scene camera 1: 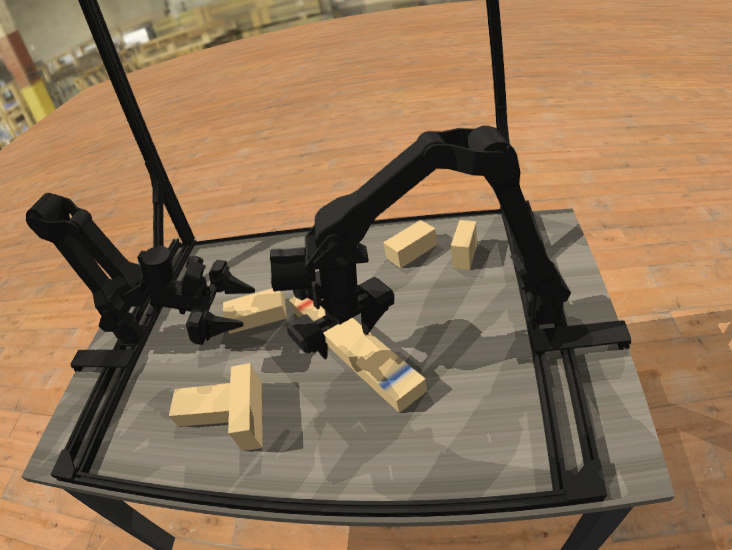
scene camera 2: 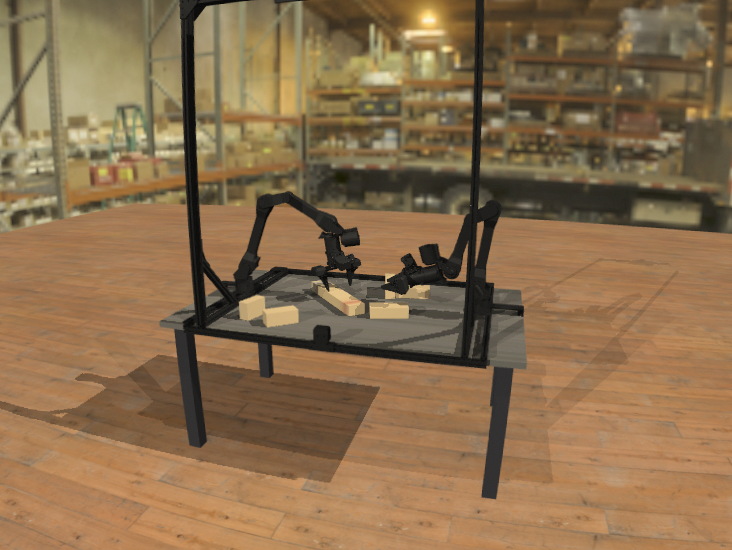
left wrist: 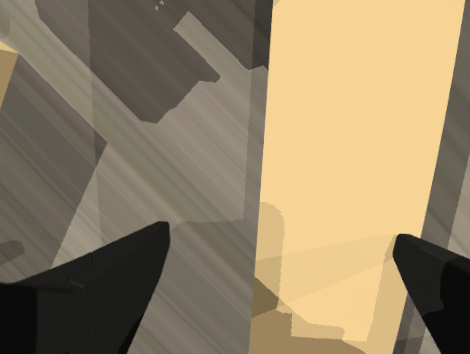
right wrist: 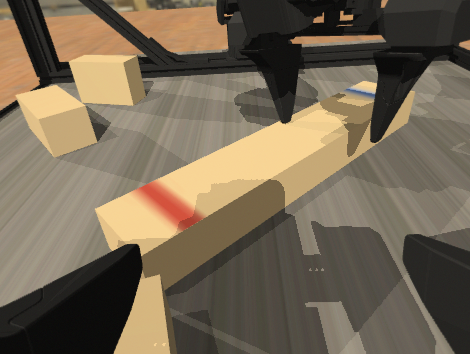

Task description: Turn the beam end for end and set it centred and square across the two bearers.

My left gripper (scene camera 1: pixel 345 345) is open and touches a beam (scene camera 1: pixel 394 380). My right gripper (scene camera 1: pixel 249 306) is open, with nothing in its grasp.
The beam also shows in scene camera 2 (scene camera 2: pixel 351 306), in the left wrist view (left wrist: pixel 356 104) and in the right wrist view (right wrist: pixel 181 220). My left gripper is seen too in scene camera 2 (scene camera 2: pixel 339 288), in the left wrist view (left wrist: pixel 281 238) and in the right wrist view (right wrist: pixel 326 130). My right gripper is seen too in scene camera 2 (scene camera 2: pixel 384 284) and in the right wrist view (right wrist: pixel 269 251).
